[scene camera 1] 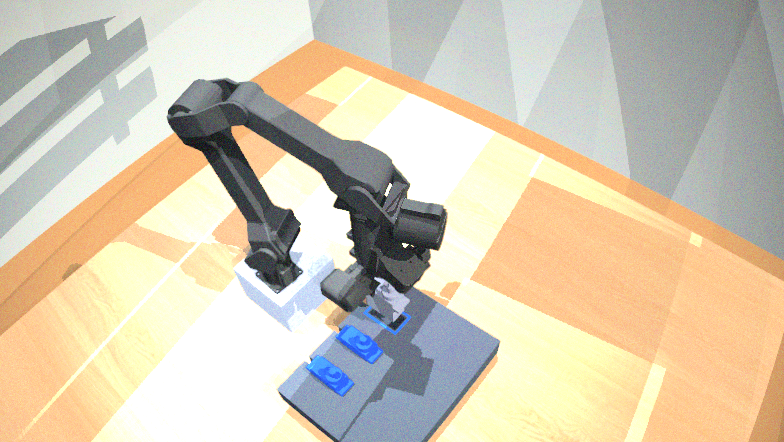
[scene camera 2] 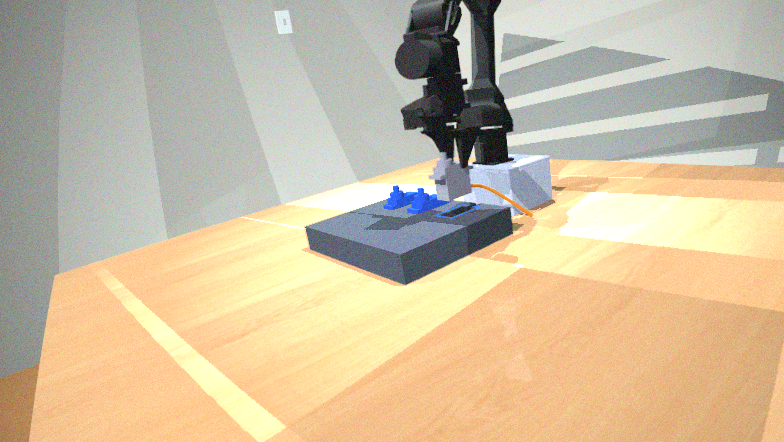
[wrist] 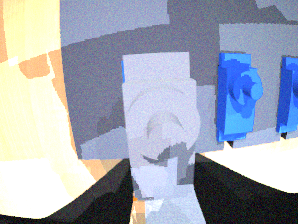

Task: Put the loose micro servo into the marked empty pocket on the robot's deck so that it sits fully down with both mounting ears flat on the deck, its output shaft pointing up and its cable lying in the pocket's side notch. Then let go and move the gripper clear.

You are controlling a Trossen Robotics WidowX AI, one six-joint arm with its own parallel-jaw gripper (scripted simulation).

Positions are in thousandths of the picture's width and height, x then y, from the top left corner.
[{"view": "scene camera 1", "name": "my gripper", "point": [482, 653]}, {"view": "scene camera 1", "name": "micro servo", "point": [494, 682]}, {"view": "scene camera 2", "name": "my gripper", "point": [584, 379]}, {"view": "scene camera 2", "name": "micro servo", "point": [577, 411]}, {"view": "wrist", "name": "my gripper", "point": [542, 734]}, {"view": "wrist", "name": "micro servo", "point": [545, 551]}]
